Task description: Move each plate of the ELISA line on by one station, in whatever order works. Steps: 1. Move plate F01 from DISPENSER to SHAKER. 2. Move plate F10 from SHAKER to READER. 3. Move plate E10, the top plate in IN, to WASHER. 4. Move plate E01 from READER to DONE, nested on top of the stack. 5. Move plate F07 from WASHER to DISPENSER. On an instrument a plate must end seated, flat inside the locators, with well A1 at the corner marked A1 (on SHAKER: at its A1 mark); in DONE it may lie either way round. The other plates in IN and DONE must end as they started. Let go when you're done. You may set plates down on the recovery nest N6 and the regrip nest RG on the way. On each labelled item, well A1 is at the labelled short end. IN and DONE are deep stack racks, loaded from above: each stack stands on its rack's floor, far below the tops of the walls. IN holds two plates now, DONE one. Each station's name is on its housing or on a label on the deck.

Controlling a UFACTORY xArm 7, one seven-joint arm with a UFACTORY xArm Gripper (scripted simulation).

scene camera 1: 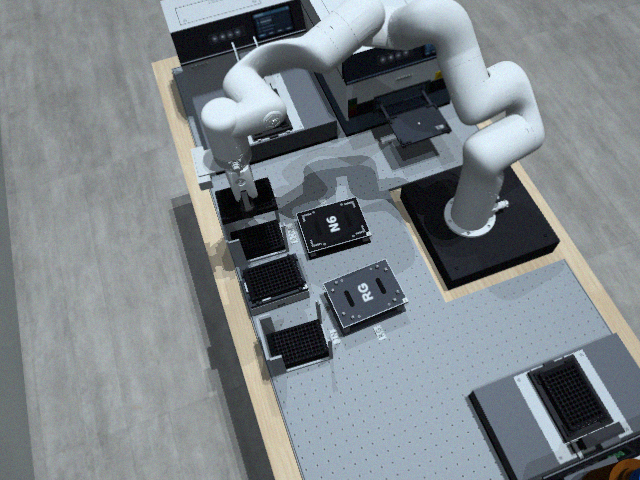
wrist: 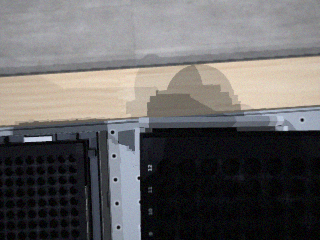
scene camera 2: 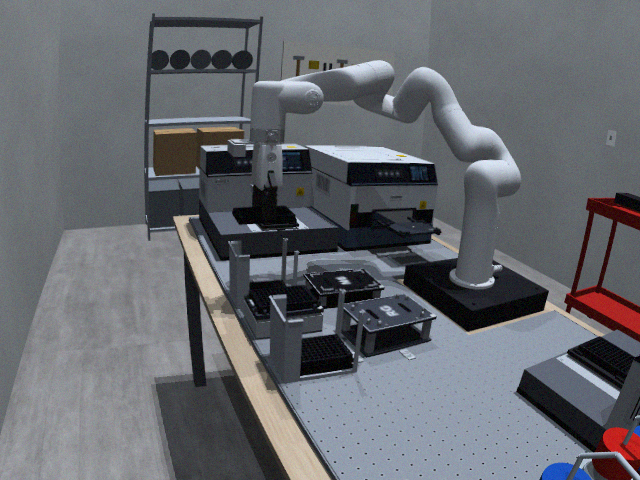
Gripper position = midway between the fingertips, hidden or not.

Observation:
In view: my gripper [scene camera 1: 246,200], a regrip nest RG [scene camera 1: 338,298] and a black nest N6 [scene camera 1: 308,228].
The regrip nest RG shows as well in scene camera 2 [scene camera 2: 415,308]. The black nest N6 is seen too in scene camera 2 [scene camera 2: 317,281].

